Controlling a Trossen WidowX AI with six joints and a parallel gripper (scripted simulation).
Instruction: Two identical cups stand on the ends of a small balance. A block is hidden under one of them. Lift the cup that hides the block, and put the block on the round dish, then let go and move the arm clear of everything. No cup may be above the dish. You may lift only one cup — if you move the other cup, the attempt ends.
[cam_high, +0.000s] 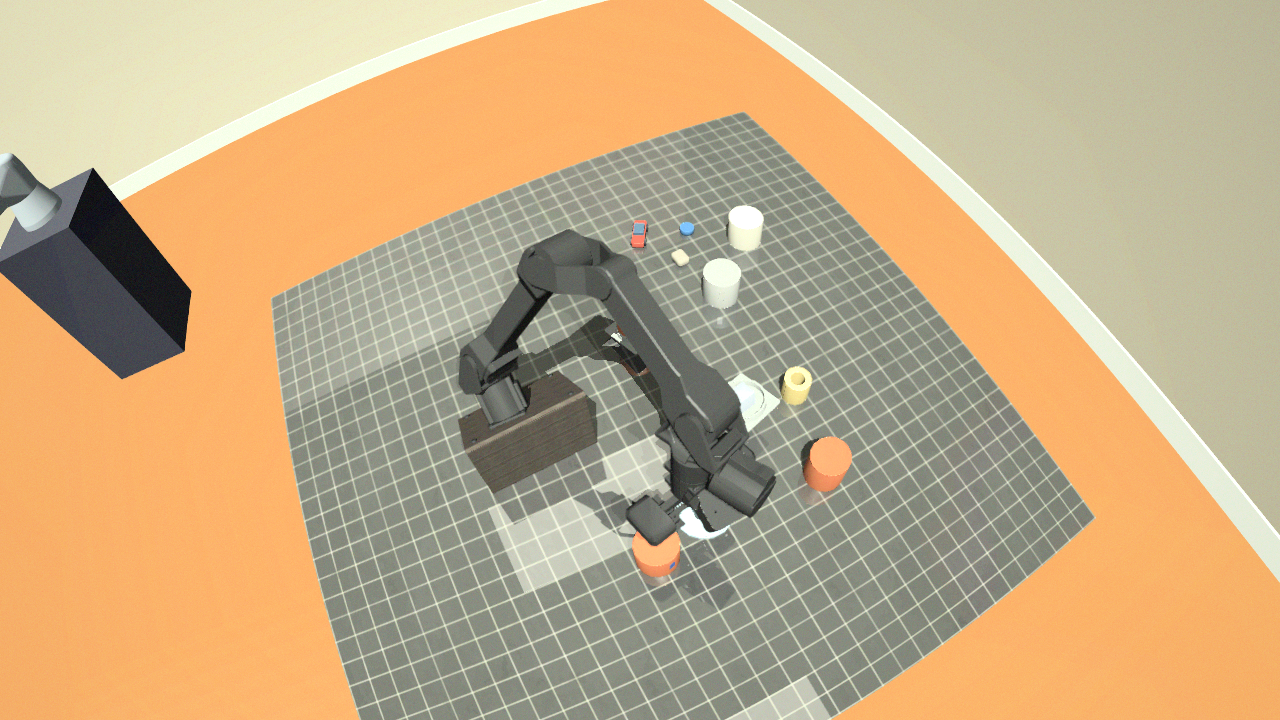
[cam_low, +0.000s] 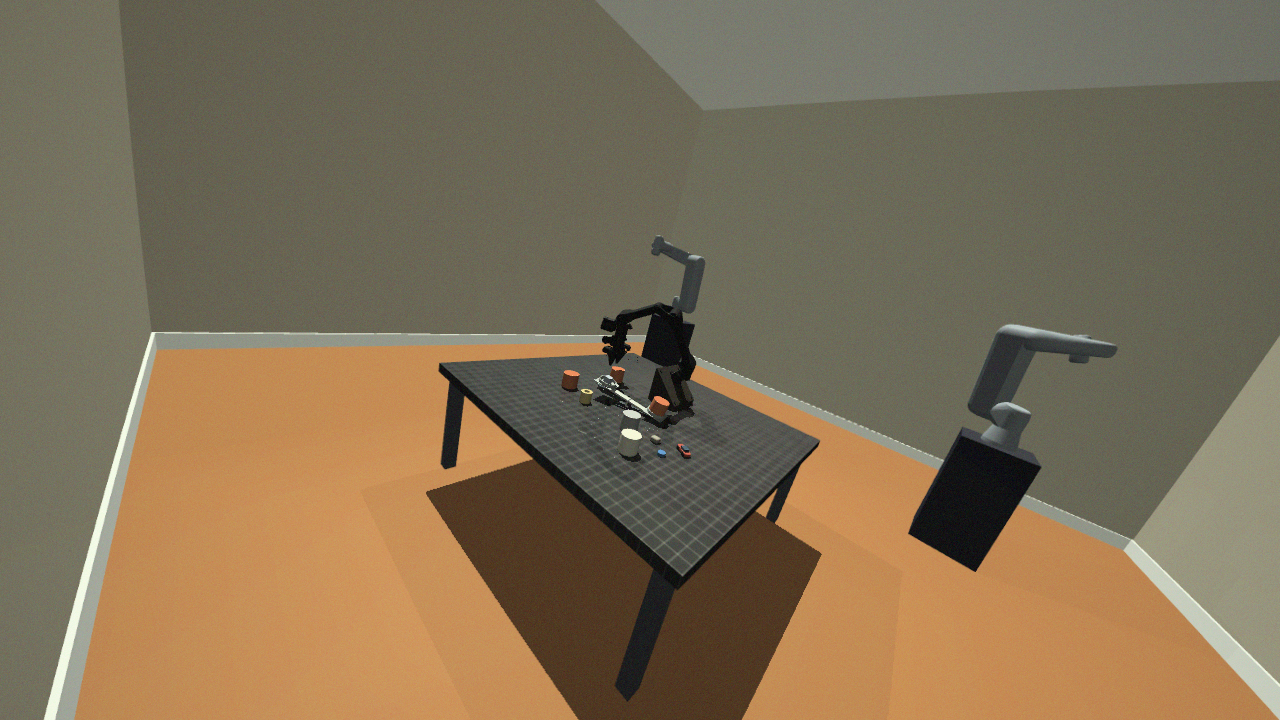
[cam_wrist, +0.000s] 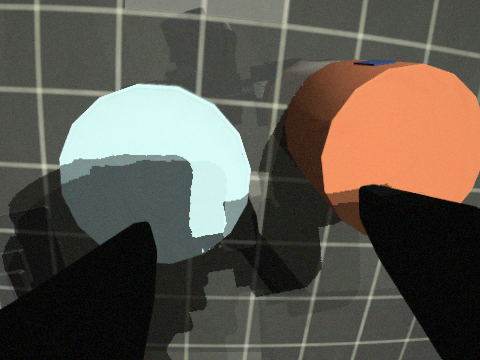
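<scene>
My gripper tip is now 150 mm short of the grey block, 150 mm to the right of it and 10 mm above it. Also, from my gripper tip: yellow spool: 270 mm ahead, 160 mm to the left, 80 mm below; then red toy car: 160 mm ahead, 630 mm to the left, 90 mm below; then round white dish: 40 mm ahead, 30 mm to the left, 100 mm below.
</scene>
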